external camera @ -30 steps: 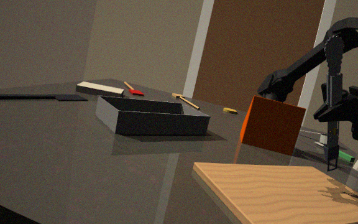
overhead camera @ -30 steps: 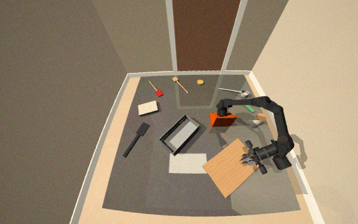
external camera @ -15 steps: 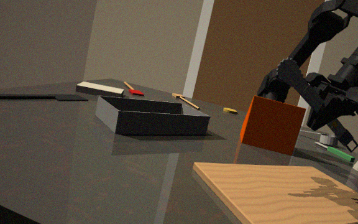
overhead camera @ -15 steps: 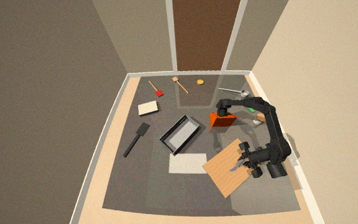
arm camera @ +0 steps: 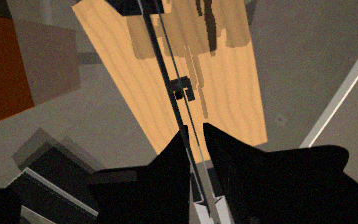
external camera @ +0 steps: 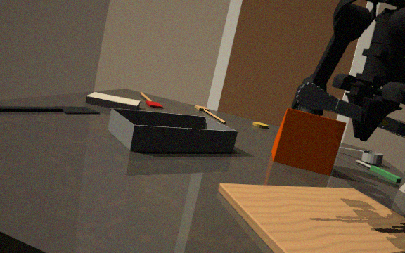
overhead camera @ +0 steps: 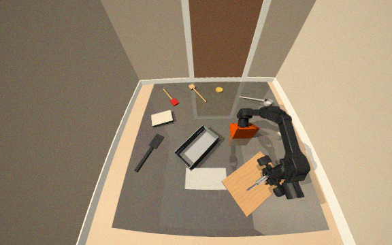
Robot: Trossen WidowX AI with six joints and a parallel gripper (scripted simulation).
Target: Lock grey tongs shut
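Now: the yellow mark 40 mm behind my gripper tip, 20 mm to the right of it and 40 mm above it. The rest, counted from my gripper tip: wooden board (150 mm below); then cork-topped jar (330 mm behind, 340 mm to the right, 120 mm below); then grey roasting tin (370 mm ahead, 250 mm to the right, 120 mm below).
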